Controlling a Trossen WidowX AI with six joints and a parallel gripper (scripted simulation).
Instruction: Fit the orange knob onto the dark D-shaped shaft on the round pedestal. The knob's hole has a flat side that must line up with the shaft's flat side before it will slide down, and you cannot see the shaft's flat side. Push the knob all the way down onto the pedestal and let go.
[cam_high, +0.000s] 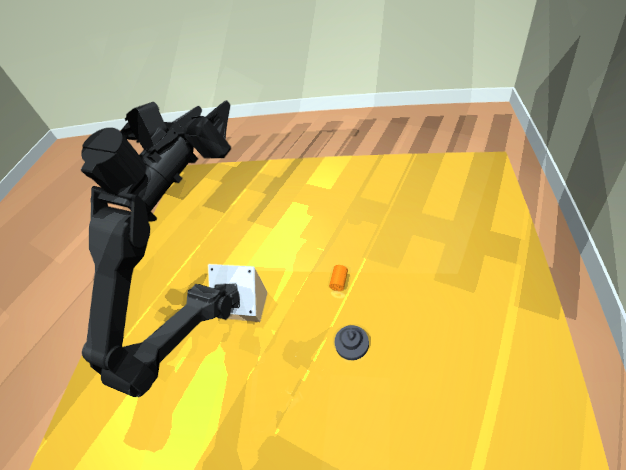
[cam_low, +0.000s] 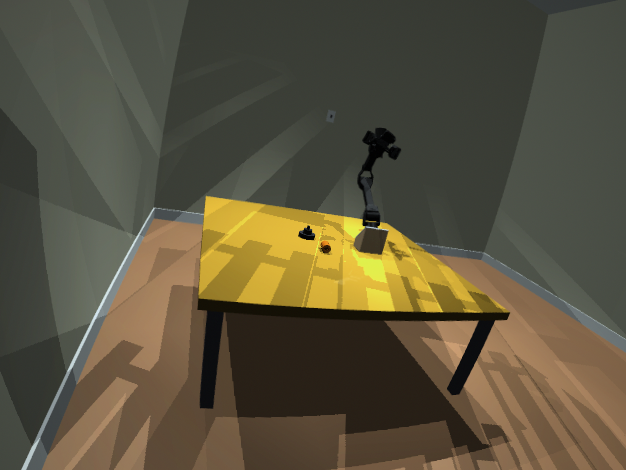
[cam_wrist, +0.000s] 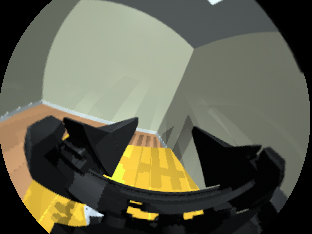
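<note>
Now: gripper tip 530 mm above the orange knob, 160 mm short of it and 10 mm to the left of it. Also, from my gripper tip: round dark pedestal: 520 mm below, 190 mm to the right, 190 mm ahead.
</note>
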